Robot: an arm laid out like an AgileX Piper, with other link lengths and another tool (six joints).
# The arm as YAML. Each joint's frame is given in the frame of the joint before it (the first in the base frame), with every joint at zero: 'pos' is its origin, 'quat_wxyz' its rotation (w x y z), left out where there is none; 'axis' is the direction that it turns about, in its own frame. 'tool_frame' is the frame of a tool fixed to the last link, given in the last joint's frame.
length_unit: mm
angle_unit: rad
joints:
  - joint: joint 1
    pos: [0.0, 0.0, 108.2]
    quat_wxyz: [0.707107, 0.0, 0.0, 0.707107]
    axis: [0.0, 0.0, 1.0]
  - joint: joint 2
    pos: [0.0, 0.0, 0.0]
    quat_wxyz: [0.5, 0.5, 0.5, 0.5]
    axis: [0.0, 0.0, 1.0]
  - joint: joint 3
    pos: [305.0, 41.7, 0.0]
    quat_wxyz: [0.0, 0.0, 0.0, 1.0]
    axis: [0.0, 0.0, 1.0]
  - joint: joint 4
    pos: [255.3, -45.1, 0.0]
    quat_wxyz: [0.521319, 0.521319, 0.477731, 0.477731]
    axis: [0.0, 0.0, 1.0]
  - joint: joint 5
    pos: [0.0, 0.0, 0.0]
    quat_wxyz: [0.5, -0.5, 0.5, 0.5]
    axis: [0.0, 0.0, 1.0]
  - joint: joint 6
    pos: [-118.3, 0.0, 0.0]
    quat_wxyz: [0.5, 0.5, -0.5, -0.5]
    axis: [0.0, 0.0, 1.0]
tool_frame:
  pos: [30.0, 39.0, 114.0]
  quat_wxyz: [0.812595, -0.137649, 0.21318, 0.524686]
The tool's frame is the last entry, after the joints.
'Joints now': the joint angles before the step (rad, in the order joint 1, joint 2, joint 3, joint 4, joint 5, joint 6). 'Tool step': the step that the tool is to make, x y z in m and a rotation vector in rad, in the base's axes. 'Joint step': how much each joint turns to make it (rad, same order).
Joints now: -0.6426, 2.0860, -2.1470, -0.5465, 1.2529, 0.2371
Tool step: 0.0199, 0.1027, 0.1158, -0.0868, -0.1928, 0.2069
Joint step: 0.1799, -0.2799, 0.0605, 0.0407, -0.0012, -0.0233
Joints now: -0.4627, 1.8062, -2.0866, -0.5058, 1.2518, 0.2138
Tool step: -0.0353, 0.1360, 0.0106, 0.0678, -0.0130, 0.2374
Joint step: 0.2474, -0.3163, 0.3340, 0.0496, 0.0087, 0.0346
